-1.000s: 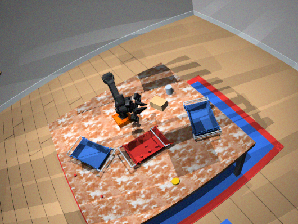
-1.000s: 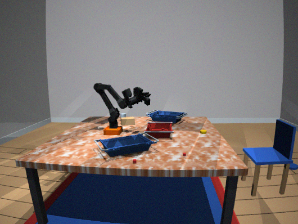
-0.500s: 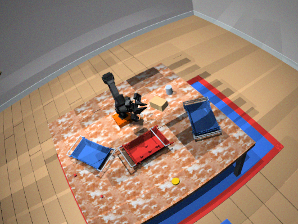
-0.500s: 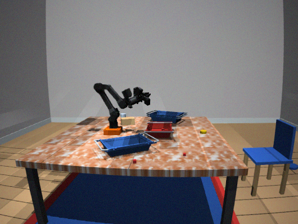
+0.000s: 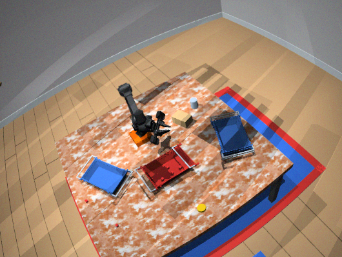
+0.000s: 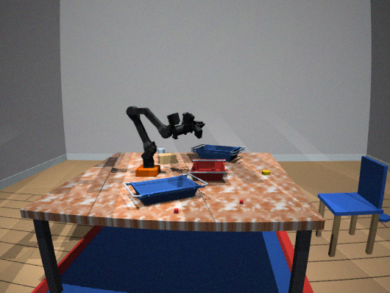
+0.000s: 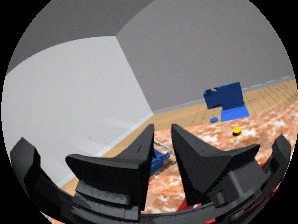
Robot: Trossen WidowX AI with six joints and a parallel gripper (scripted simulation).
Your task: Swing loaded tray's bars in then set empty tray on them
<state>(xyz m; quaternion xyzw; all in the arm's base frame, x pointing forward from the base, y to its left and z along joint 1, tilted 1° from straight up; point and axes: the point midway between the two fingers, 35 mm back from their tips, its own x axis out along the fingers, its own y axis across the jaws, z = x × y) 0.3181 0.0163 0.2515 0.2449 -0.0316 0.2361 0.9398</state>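
The blue tray lies 240 mm behind my gripper tip, 440 mm to the right of it and 260 mm below it. Also, from my gripper tip: tan box: 240 mm behind, 250 mm to the left, 270 mm below; grey cylinder: 290 mm behind, 410 mm to the left, 260 mm below; yellow disc: 360 mm ahead, 140 mm to the right, 290 mm below.
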